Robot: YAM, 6 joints.
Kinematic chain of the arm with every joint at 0, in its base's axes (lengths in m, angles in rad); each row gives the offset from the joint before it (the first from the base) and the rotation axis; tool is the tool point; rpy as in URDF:
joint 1: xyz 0 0 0.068 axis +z
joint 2: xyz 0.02 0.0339 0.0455 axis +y
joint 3: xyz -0.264 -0.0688 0 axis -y
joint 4: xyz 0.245 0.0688 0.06 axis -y
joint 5: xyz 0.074 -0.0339 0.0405 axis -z
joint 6: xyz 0.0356 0 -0.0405 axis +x
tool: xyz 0 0 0 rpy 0 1.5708 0
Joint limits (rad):
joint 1: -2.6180..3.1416
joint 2: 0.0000..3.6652
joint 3: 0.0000..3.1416
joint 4: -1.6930..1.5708
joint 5: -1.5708..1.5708
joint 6: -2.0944..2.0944
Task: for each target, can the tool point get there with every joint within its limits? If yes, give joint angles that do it. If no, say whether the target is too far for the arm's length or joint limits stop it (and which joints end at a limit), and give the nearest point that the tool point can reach.
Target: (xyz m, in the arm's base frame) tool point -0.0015 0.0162 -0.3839
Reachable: no: joint limits stop it (at a limit: joint 2) | nearest point -0.0050 0.0542 -0.3238 | short by 0.071 m
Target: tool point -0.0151 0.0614 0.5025
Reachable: yes | joints -1.4664 0.2760 1.1418 0.1381 0.2436 1.4710
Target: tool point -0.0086 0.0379 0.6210
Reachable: yes | joints -1.6993 0.8115 1.5549 0.9634 0.3860 1.6782
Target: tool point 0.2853 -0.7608 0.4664
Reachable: no: too far | nearest point 0.2078 -0.5540 0.3681 | short by 0.242 m
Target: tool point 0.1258 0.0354 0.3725
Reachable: yes | joints 0.3288 0.5360 0.7082 0.0410 0.2010 -1.3546
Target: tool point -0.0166 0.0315 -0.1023
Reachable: yes | joints -1.9547 3.3248 0.5338 -0.0658 0.8690 -0.6020
